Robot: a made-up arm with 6 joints. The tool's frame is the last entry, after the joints. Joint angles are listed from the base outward. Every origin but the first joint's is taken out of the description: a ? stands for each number. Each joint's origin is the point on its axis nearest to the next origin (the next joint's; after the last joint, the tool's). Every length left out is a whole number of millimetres.
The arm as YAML. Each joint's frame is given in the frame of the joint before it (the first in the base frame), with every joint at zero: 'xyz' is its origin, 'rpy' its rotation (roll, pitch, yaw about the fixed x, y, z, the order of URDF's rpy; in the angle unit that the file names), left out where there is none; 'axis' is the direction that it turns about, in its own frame. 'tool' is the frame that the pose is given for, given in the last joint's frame.
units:
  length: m
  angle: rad
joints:
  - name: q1
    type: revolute
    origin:
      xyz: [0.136, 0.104, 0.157]
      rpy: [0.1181, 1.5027, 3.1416]
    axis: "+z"
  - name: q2
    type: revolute
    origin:
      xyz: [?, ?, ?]
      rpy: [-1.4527, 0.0, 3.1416]
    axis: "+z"
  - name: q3
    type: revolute
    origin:
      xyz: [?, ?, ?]
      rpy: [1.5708, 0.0, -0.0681]
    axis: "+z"
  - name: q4
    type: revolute
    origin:
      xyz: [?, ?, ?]
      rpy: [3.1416, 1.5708, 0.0]
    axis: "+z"
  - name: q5
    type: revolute
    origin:
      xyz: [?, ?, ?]
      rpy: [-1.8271, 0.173, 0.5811]
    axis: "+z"
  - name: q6
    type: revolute
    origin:
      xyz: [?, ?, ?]
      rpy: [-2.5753, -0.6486, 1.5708]
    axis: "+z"
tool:
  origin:
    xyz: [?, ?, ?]
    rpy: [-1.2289, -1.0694, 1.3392]
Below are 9 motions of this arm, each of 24 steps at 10 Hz.
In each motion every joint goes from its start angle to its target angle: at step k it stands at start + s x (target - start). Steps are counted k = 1, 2, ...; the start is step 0. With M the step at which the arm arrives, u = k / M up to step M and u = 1 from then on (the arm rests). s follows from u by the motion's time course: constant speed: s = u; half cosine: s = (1 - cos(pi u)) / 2; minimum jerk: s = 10 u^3 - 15 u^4 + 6 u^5.
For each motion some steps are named. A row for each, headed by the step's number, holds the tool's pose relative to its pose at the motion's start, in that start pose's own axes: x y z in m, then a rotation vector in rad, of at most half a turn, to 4 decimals.
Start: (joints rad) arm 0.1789 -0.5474 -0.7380 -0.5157 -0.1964 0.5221
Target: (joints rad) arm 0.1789 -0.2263 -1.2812 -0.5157 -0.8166 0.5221
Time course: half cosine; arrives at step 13
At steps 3, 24:
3: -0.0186 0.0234 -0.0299 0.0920 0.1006 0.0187
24: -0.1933 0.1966 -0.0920 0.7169 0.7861 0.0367

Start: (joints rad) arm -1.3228 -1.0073 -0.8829 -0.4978 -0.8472 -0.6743
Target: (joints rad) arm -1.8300 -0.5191 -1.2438 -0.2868 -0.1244 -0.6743
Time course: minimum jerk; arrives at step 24
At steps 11, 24:
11: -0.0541 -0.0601 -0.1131 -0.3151 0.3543 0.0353
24: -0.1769 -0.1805 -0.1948 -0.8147 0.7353 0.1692

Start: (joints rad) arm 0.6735 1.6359 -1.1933 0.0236 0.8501 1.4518
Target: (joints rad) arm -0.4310 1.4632 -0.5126 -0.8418 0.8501 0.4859
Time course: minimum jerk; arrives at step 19
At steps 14, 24:
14: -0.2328 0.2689 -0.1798 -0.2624 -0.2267 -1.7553
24: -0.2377 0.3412 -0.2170 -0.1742 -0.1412 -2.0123

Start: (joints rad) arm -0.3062 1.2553 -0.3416 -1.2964 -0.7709 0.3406
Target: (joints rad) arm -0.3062 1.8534 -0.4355 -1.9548 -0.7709 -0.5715
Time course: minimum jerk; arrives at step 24
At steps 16, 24:
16: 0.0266 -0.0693 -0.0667 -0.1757 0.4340 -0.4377
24: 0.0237 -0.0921 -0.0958 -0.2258 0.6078 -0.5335

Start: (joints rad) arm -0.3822 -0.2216 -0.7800 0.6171 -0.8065 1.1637
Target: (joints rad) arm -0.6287 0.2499 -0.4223 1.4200 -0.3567 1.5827
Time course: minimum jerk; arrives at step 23
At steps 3, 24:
3: -0.0027 -0.0016 -0.0005 -0.0029 0.0155 0.0042
24: -0.0313 -0.0549 0.0072 -0.1209 0.7960 0.4164

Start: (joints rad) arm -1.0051 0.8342 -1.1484 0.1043 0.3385 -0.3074
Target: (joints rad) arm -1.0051 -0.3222 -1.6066 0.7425 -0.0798 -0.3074
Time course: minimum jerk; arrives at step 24
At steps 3, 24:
3: -0.0050 0.0027 -0.0024 0.0015 0.0121 0.0046
24: -0.2092 0.2484 0.0825 0.5675 0.5921 0.1924

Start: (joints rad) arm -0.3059 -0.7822 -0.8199 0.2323 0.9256 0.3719
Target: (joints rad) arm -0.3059 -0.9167 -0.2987 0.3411 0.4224 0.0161
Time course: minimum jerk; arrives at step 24
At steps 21, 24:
21: 0.0578 0.0468 0.0698 -0.2136 -0.0914 -0.0068
24: 0.0586 0.0476 0.0710 -0.2185 -0.0927 -0.0061

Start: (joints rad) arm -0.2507 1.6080 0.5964 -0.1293 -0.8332 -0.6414
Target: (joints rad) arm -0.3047 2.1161 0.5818 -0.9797 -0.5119 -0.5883
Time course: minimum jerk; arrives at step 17
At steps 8, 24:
8: 0.0319 -0.1196 0.0283 0.3976 -0.1478 -0.3872
24: 0.0219 -0.2271 -0.0528 0.9714 -0.1737 -0.8050

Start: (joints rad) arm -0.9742 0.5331 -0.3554 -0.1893 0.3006 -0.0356
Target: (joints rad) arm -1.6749 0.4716 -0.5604 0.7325 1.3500 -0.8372
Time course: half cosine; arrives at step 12
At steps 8, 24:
8: -0.1087 0.0237 0.0961 -1.0940 0.2293 0.0450
24: -0.1158 0.0518 0.1643 -1.3360 0.1854 0.0163

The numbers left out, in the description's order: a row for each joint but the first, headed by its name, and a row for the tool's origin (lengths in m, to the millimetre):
q2: -0.003 0.205 0.0
q3: -0.033 -0.167 0.0
q4: 0.019 -0.079 0.0
q5: 0.048 -0.12 0.0
q6: 0.05 0.332 0.0
tool: -0.027 -0.007 0.0

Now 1 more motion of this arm.
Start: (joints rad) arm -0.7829 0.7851 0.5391 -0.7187 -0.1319 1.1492
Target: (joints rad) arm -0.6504 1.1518 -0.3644 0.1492 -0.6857 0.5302
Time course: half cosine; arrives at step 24
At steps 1, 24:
1: -0.0016 0.0001 -0.0016 0.0004 0.0066 -0.0023
24: -0.4229 0.2811 -0.0650 0.5589 1.6109 -0.1456

